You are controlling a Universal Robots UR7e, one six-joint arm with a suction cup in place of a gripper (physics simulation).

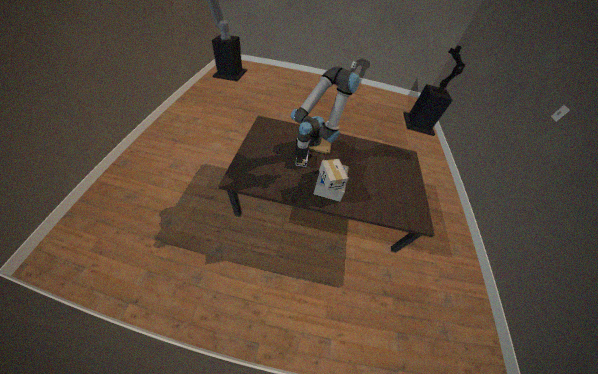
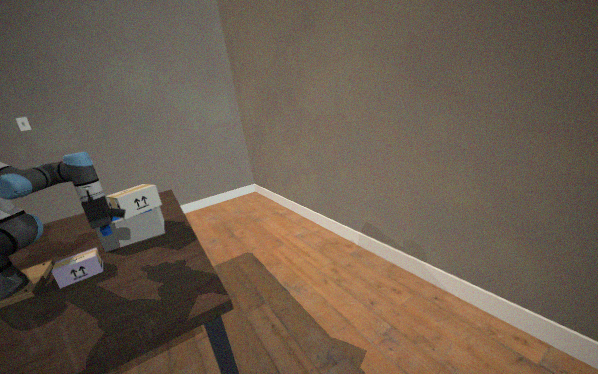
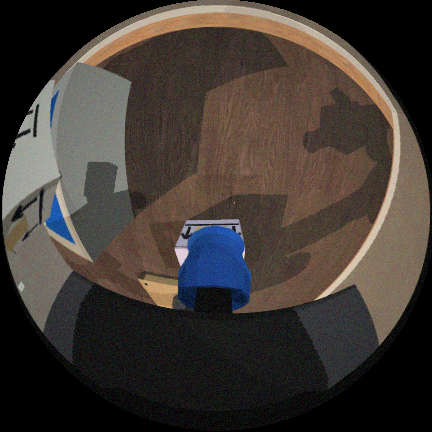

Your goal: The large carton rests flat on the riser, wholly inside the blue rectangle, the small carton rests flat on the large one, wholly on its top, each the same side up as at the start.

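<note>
The small carton (image 1: 301,162) (image 2: 76,267) (image 3: 210,224) lies flat on the dark wooden table (image 1: 380,201) (image 2: 150,289) (image 3: 250,132), arrows upright on its side. My suction cup (image 1: 301,157) (image 2: 105,230) (image 3: 214,264) hangs straight over it with a gap and holds nothing. The large carton (image 1: 334,171) (image 2: 133,199) (image 3: 24,160) sits on the grey riser (image 1: 327,191) (image 2: 141,228) (image 3: 95,128) to the right of the cup, turned slightly. A corner of the blue rectangle (image 1: 323,181) (image 3: 59,224) shows beside it.
The arm's base stands on a tan plate (image 1: 321,148) (image 3: 160,284) at the table's back edge. Two black pedestals (image 1: 228,56) (image 1: 428,107) with stands are on the floor behind the table. The table's front edge lies near the riser.
</note>
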